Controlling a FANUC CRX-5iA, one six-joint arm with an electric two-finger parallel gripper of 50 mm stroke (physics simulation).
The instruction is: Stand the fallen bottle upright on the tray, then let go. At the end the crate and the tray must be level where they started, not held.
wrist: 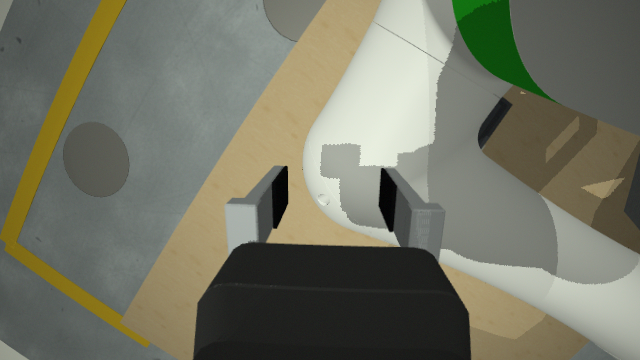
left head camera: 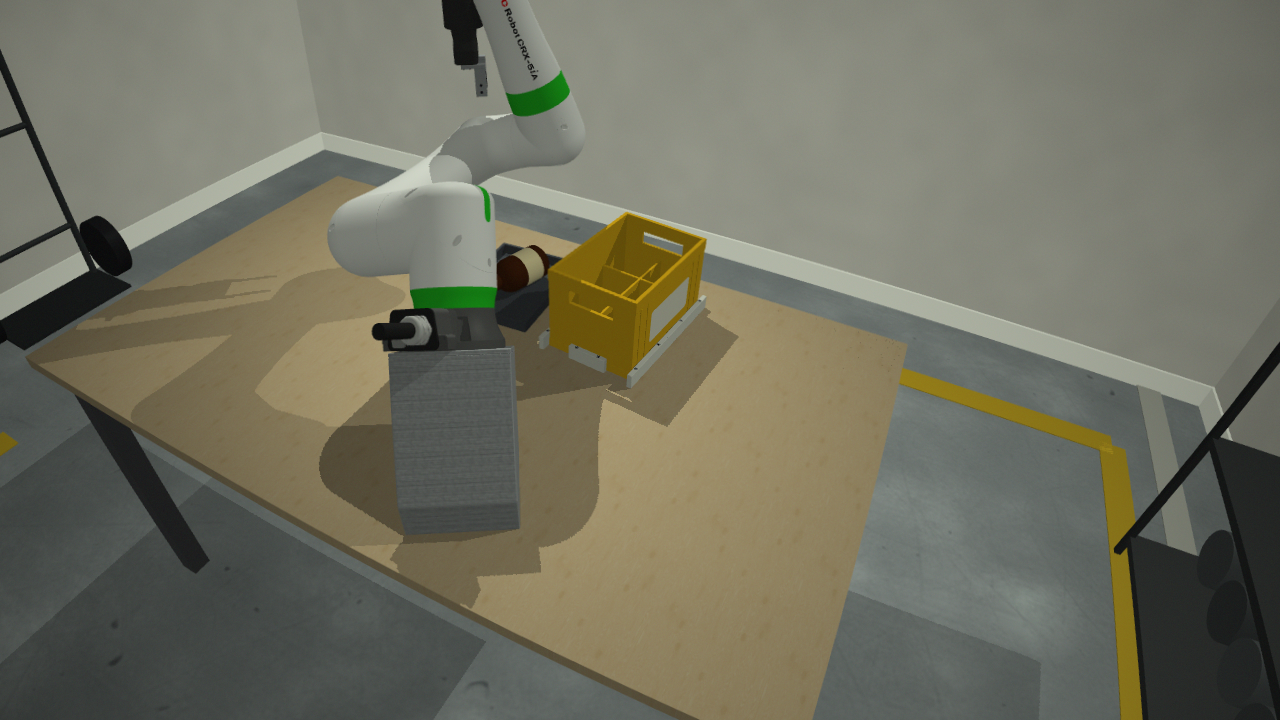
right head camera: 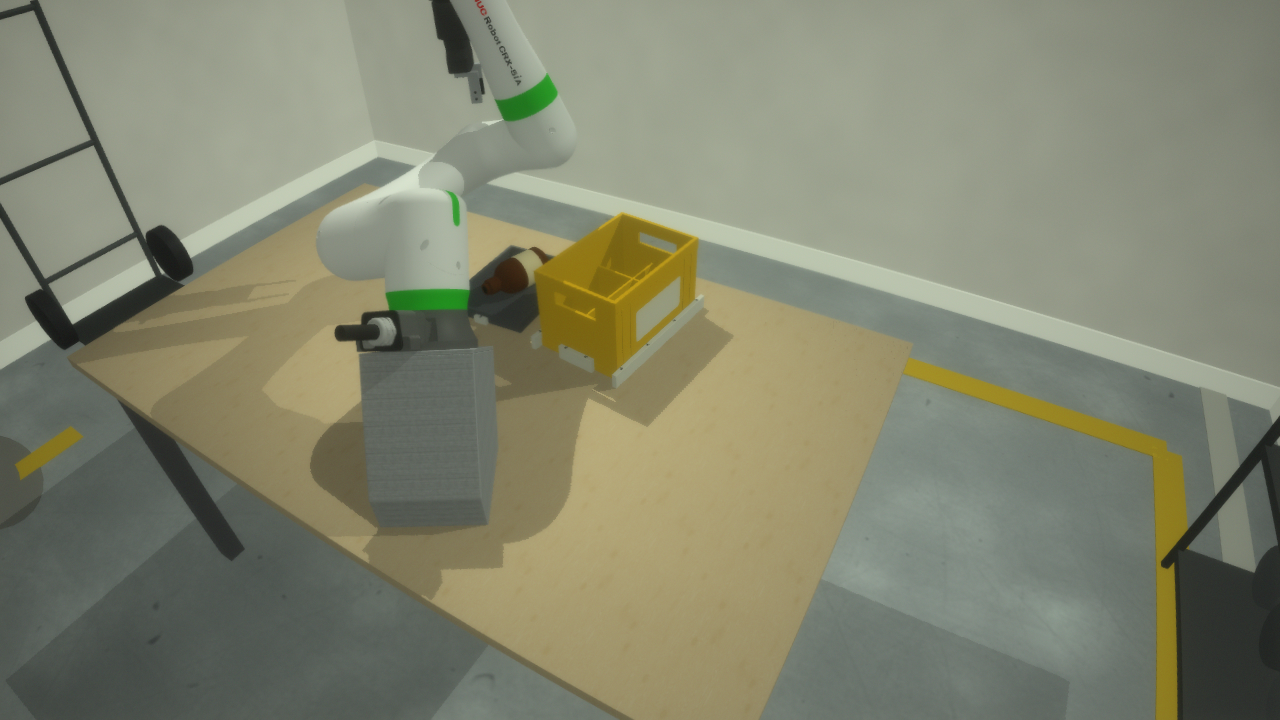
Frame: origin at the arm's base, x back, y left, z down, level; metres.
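Seen in the pictures: gripper, fingertip midpoint: (wrist: 333, 186) (left head camera: 482, 91) (right head camera: 478, 98); arm's base, origin of the base link: (left head camera: 456, 349) (right head camera: 430, 349).
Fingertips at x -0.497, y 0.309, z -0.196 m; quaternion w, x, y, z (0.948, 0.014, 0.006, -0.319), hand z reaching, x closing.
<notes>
Offsets run from my fingertips to a thing's middle. Level surfaces: height alone.
A brown bottle @[dx +0.100, dy -0.130, dz +0.341 m] (left head camera: 513, 274) (right head camera: 514, 274) with a cream label lies on its side on the dark grey tray @[dx +0.098, dy -0.129, dz +0.370 m] (left head camera: 521, 315) (right head camera: 507, 316). The arm hides part of the tray in the left head view. A yellow crate @[dx +0.092, dy -0.400, dz +0.295 m] (left head camera: 590, 322) (right head camera: 577, 324) stands level right beside the tray, between light rails. My gripper (left head camera: 481, 93) (right head camera: 476, 98) (wrist: 333, 186) is open and empty, high above the table and well above the bottle. The bottle and the crate do not show in the wrist view, where the arm covers much of the table.
The white arm (left head camera: 452, 228) (right head camera: 425, 232) (wrist: 390, 120) stands on a grey block (left head camera: 454, 438) (right head camera: 427, 429) on the wooden table @[dz +0.383 m] (left head camera: 716, 501) (right head camera: 680, 501). The arm's links pass close to the gripper. A black hand truck (left head camera: 67, 308) (right head camera: 129, 308) stands beyond the table's left edge.
</notes>
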